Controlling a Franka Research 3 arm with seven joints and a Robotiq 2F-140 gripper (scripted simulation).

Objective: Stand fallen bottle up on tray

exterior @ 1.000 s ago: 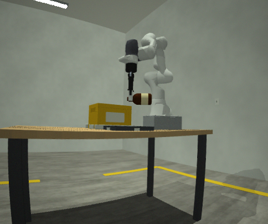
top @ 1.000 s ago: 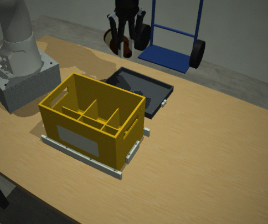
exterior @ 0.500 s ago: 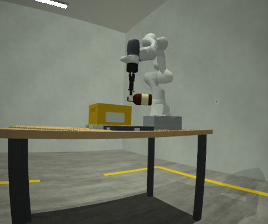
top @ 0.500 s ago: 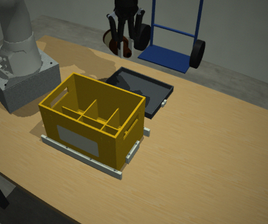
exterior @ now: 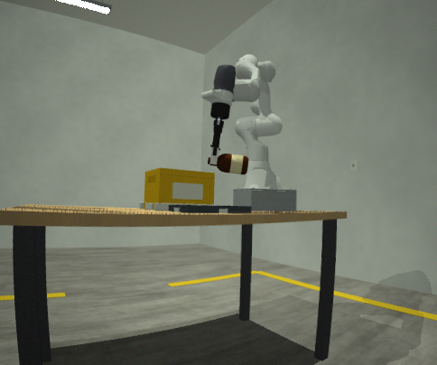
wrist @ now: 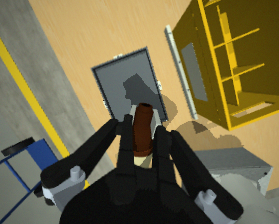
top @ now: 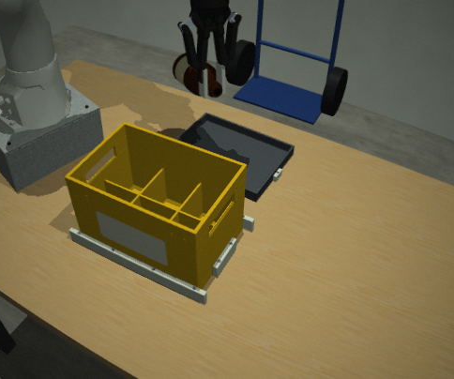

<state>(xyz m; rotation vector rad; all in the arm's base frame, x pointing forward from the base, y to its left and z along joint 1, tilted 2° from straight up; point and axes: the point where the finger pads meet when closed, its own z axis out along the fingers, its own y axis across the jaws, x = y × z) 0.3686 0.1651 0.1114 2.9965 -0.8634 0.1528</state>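
Right now my hand is 40 mm past the bottle, 30 mm to the right of it and 20 mm above it. Also, from my hand: yellow crate (30 mm ahead, 250 mm to the right, 130 mm below); then tray (30 mm ahead, 20 mm to the left, 200 mm below).
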